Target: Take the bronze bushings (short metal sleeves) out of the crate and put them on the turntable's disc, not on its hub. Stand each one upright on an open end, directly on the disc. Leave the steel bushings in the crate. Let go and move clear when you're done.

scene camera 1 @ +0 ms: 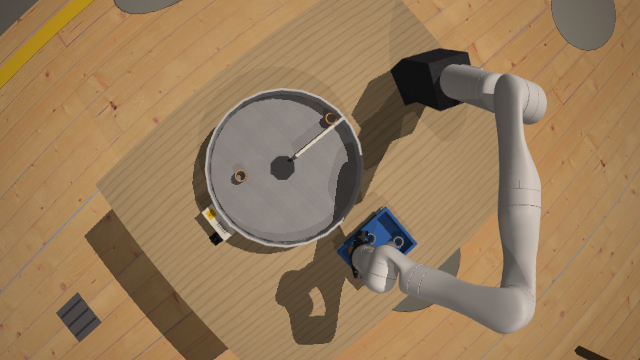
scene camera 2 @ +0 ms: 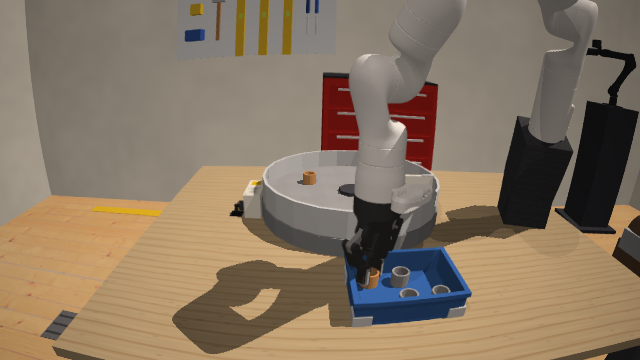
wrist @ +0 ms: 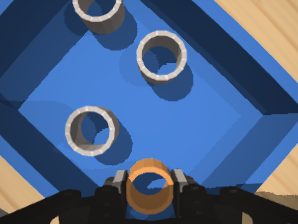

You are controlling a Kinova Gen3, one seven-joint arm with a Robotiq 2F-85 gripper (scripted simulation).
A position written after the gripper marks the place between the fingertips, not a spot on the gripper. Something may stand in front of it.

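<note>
The gripper (scene camera 2: 369, 279) is visible, and the wrist view has the gripper (wrist: 149, 182) too. A blue crate (scene camera 2: 429, 267) is present, with the crate (wrist: 220, 121) visible from the wrist as well. A bronze bushing (wrist: 161, 200) is also there.
</note>
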